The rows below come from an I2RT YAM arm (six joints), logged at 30 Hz.
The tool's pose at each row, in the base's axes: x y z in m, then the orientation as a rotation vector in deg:
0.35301, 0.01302, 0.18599, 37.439, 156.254, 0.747
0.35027, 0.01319, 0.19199, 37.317, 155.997, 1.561
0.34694, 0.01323, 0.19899, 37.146, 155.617, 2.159
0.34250, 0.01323, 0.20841, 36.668, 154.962, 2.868
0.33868, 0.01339, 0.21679, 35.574, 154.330, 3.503
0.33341, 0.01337, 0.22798, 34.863, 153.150, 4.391
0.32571, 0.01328, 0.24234, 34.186, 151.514, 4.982
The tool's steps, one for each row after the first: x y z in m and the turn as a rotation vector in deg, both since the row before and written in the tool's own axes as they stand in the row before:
0.00045, -0.00054, -0.00656, -0.621, -0.132, 0.054
0.00055, -0.00074, -0.00770, -0.510, -0.292, 0.014
0.00063, -0.00094, -0.01035, -0.696, -0.590, -0.140
0.00043, -0.00052, -0.00919, -0.751, -0.687, -0.574
0.00048, -0.00081, -0.01233, -0.971, -1.092, -0.206
0.00106, -0.00121, -0.01622, -0.864, -1.570, -0.167

